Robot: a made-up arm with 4 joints. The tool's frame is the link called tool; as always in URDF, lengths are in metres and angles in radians.
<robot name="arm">
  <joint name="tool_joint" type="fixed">
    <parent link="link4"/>
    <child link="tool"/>
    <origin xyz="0.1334 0.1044 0.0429" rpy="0 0 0"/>
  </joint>
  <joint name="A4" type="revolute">
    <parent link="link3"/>
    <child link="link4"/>
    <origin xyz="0.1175 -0.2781 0.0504" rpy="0 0 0"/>
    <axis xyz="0 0 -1"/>
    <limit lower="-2.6" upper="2.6" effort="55" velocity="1.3"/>
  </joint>
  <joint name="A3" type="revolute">
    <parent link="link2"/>
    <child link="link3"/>
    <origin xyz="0.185 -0.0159 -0.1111" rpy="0 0 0"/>
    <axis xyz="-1 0 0"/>
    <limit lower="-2.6" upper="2.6" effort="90" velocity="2"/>
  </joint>
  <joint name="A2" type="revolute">
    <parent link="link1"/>
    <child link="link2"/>
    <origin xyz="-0.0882 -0.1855 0.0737" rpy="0 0 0"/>
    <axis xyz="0 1 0"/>
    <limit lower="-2.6" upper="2.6" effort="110" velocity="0.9"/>
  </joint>
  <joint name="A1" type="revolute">
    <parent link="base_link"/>
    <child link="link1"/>
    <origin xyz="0 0 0.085" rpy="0 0 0"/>
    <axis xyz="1 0 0"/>
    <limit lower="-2.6" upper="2.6" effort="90" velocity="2.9"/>
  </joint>
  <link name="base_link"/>
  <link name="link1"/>
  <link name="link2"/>
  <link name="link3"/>
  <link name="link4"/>
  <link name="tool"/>
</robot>
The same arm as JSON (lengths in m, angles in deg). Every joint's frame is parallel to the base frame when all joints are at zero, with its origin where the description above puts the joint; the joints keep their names.
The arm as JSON. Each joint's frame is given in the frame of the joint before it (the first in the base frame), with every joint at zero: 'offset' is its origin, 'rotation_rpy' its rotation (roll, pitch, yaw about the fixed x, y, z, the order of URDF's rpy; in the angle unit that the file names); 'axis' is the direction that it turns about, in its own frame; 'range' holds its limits. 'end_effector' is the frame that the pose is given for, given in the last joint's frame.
{
  "length_unit": "m",
  "angle_unit": "deg",
  "chain": [
    {
      "id": "A1",
      "offset": [
        0.0,
        0.0,
        0.085
      ],
      "rotation_rpy": [
        0.0,
        0.0,
        0.0
      ],
      "axis": [
        1.0,
        0.0,
        0.0
      ],
      "range": [
        -148.97,
        148.97
      ]
    },
    {
      "id": "A2",
      "offset": [
        -0.0882,
        -0.1855,
        0.0737
      ],
      "rotation_rpy": [
        0.0,
        0.0,
        0.0
      ],
      "axis": [
        0.0,
        1.0,
        0.0
      ],
      "range": [
        -148.97,
        148.97
      ]
    },
    {
      "id": "A3",
      "offset": [
        0.185,
        -0.0159,
        -0.1111
      ],
      "rotation_rpy": [
        0.0,
        0.0,
        0.0
      ],
      "axis": [
        -1.0,
        0.0,
        0.0
      ],
      "range": [
        -148.97,
        148.97
      ]
    },
    {
      "id": "A4",
      "offset": [
        0.1175,
        -0.2781,
        0.0504
      ],
      "rotation_rpy": [
        0.0,
        0.0,
        0.0
      ],
      "axis": [
        0.0,
        0.0,
        -1.0
      ],
      "range": [
        -148.97,
        148.97
      ]
    }
  ],
  "end_effector": {
    "offset": [
      0.1334,
      0.1044,
      0.0429
    ],
    "rotation_rpy": [
      0.0,
      0.0,
      0.0
    ]
  }
}

